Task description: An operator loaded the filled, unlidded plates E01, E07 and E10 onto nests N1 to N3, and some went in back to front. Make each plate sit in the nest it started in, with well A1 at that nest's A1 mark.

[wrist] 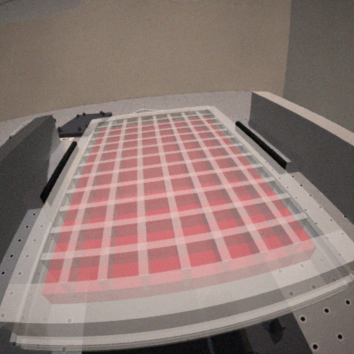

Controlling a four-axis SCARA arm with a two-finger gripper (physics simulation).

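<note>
A clear, unlidded plate (159, 200) with a grid of red-filled wells takes up the middle of the wrist view, its long side running away from the camera. My gripper (155, 118) is shut on this plate, with one black pad at its left long side and one at its right. The plate looks level. No plate label or A1 mark can be read on it, so I cannot tell which plate it is or where its well A1 lies. No nest label N1 to N3 shows.
A dark fixture with small pegs (84, 123) stands beyond the plate at the back left. Another dark part (280, 334) shows below the plate's near edge. The perforated light deck (326, 325) lies underneath, with beige and grey walls behind.
</note>
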